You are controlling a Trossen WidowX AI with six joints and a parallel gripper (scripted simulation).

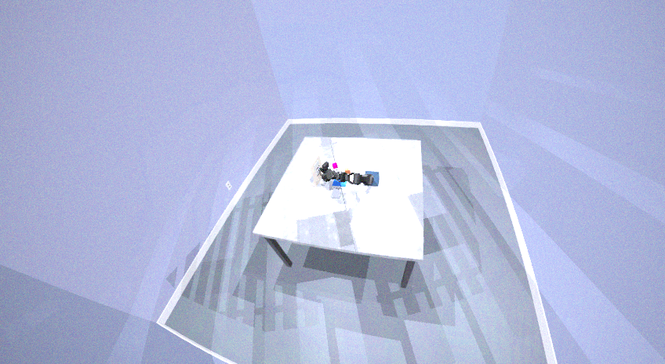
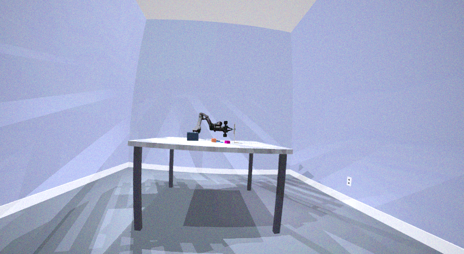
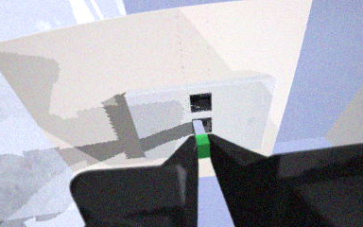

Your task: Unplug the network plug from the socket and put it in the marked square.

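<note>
Right now my gripper tip is 16 cm past the blue marked square, 2 cm to the left of it and 15 cm above it. Also, from my gripper tip: network plug (right at my gripper tip); then beige panel (4 cm ahead, 5 cm below).
</note>
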